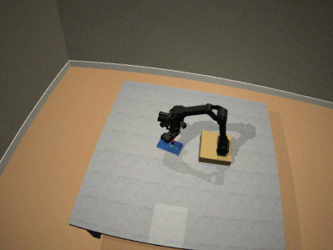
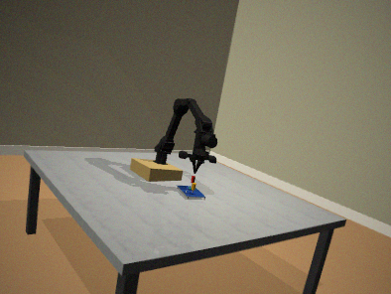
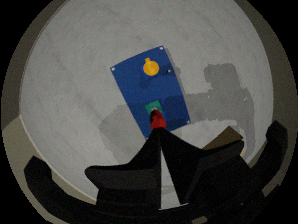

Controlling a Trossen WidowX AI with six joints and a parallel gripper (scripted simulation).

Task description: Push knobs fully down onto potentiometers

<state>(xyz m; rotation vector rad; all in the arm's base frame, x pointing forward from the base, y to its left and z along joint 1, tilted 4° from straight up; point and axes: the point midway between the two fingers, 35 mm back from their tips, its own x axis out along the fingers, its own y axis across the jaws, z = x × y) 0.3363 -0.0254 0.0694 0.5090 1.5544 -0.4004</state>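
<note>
Now: gripper tip 30 mm above the red knob. The rest, counted from my gripper tip: yellow knob: 50 mm below, 50 mm ahead, 40 mm to the right.
</note>
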